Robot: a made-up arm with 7 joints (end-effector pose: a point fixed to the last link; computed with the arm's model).
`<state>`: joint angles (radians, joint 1 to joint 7).
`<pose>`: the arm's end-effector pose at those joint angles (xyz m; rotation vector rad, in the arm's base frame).
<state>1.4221 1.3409 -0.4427 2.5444 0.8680 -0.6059 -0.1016</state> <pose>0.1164 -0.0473 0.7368 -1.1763 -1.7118 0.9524</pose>
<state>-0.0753 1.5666 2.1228 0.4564 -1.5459 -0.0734 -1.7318</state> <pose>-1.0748 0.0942 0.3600 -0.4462 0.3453 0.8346</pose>
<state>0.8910 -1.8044 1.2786 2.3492 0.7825 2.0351 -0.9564</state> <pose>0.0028 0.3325 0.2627 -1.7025 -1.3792 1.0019</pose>
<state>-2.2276 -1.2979 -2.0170 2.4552 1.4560 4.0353 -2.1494</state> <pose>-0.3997 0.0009 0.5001 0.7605 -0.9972 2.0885</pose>
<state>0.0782 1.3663 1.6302 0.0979 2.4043 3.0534 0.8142</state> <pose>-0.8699 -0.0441 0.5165 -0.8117 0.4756 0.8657</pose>
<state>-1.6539 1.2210 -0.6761 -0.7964 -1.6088 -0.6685 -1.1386</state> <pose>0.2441 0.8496 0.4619 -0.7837 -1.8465 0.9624</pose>
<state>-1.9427 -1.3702 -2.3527 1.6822 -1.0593 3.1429 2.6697</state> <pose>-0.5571 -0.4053 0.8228 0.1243 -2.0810 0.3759</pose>
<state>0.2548 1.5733 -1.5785 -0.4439 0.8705 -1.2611 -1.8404</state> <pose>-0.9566 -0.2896 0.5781 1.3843 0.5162 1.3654</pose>
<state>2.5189 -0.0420 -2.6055 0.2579 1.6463 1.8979 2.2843</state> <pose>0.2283 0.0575 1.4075 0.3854 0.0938 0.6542</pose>
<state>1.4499 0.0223 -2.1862 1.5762 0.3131 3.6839 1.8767</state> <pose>0.3462 -0.2579 0.9841 0.5370 -0.5015 -2.0201</pose>
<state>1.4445 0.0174 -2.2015 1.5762 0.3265 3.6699 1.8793</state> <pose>0.3414 -0.2605 0.9854 0.5407 -0.4931 -2.0383</pose>
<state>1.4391 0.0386 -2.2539 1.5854 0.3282 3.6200 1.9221</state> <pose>0.3229 -0.2852 0.9819 0.5200 -0.4305 -2.0632</pose>
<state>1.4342 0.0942 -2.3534 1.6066 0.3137 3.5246 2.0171</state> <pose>0.2858 -0.3361 0.9692 0.4829 -0.2878 -2.0875</pose>
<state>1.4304 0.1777 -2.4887 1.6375 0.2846 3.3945 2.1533</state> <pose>0.2334 -0.4021 0.9436 0.4642 -0.0675 -2.0914</pose>
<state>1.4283 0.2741 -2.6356 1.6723 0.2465 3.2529 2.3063</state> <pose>0.1753 -0.4674 0.9058 0.4946 0.1908 -2.0600</pose>
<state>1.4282 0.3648 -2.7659 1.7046 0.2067 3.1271 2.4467</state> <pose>0.1239 -0.5190 0.8633 0.5681 0.4265 -2.0003</pose>
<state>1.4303 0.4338 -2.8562 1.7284 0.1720 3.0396 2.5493</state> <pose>0.0893 -0.5521 0.8274 0.6436 0.5932 -1.9367</pose>
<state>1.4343 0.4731 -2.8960 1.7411 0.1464 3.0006 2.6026</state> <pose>0.0757 -0.5682 0.8060 0.6814 0.6773 -1.8906</pose>
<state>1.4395 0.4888 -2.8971 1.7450 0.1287 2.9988 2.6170</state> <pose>0.0779 -0.5734 0.7978 0.6781 0.7009 -1.8647</pose>
